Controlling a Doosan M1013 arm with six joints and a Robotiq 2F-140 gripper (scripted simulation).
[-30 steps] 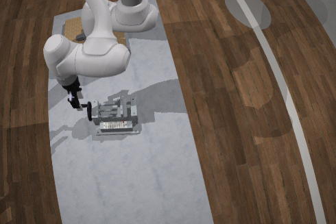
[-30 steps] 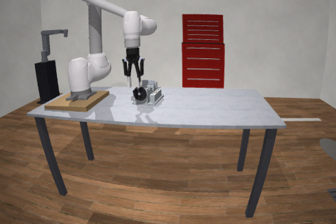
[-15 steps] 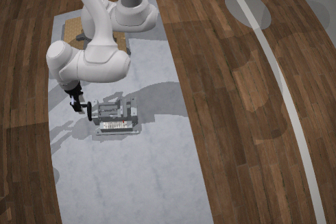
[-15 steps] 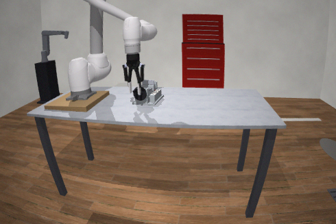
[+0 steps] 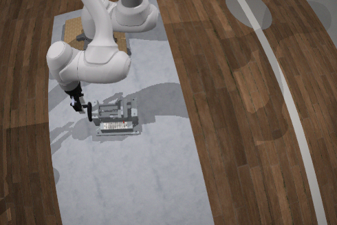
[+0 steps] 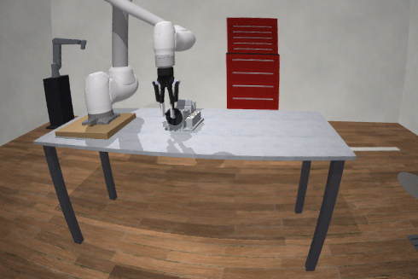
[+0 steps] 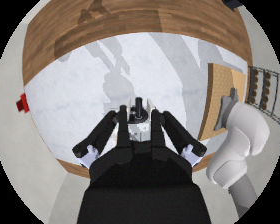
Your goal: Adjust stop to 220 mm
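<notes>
The black handwheel lies 20 mm to the left of my hand, 20 mm below it and 10 mm ahead of it. Also, from my hand: grey stop fixture 180 mm to the left, 50 mm ahead, 30 mm below.
</notes>
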